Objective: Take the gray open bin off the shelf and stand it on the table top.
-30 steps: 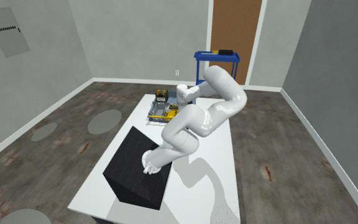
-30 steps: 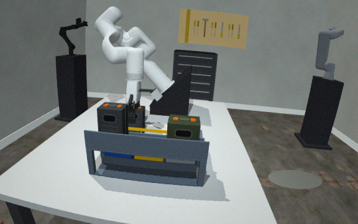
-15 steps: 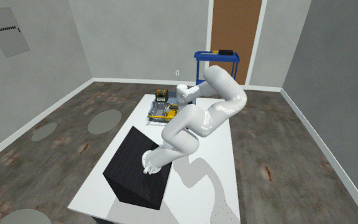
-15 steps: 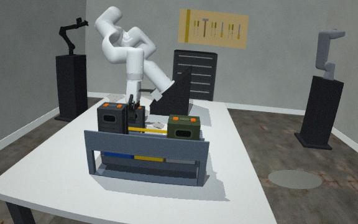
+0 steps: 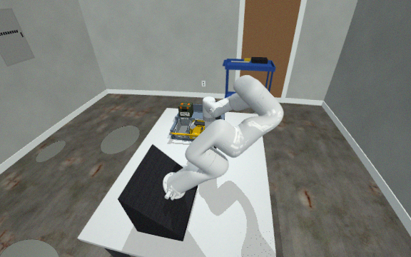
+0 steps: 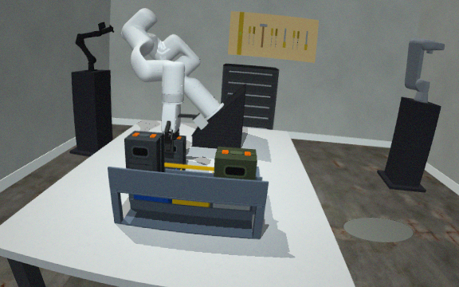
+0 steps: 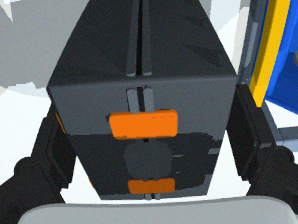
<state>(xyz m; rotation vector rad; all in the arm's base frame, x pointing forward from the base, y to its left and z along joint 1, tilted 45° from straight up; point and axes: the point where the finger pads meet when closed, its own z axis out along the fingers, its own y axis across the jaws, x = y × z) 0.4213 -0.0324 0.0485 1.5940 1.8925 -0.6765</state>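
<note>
Right now the yellow bar is 12 cm to the left of my hand, 6 cm ahead of it and 5 cm below it. Also, from my hand: blue bin 18 cm ahead, 6 cm below, 2 cm to the left; gray open bin 25 cm to the left, 15 cm ahead, 6 cm below; yellow bin 17 cm ahead, 13 cm to the left, 6 cm below.
</note>
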